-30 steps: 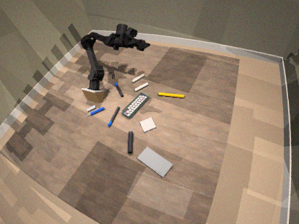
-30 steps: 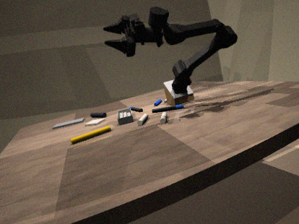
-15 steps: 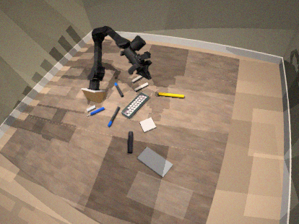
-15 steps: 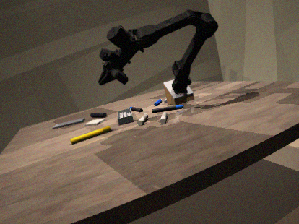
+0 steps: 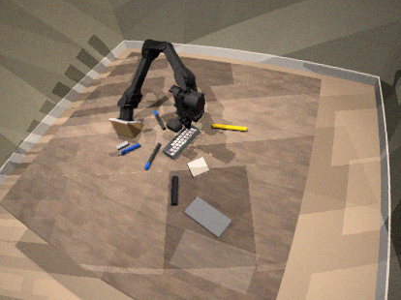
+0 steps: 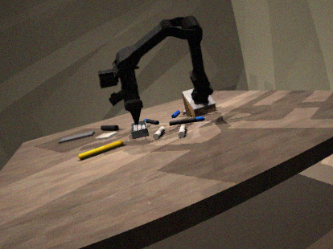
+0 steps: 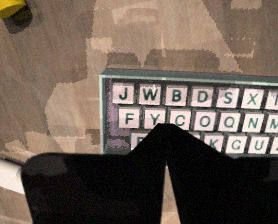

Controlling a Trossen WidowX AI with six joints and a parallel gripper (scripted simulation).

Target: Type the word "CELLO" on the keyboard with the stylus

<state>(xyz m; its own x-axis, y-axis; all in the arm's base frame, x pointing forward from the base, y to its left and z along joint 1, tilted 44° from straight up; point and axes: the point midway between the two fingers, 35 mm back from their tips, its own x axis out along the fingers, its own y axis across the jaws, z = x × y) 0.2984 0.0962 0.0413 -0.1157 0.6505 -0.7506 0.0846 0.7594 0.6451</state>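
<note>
Now: the stylus 220 mm behind my gripper tip, 220 mm to the right of it and 40 mm below it. From my gripper tip the other things lie so: dark cylinder (100 mm ahead, 270 mm to the right, 30 mm below); then yellow marker (150 mm ahead, 110 mm to the left, 30 mm below); then white card (130 mm ahead, 130 mm to the right, 40 mm below).
</note>
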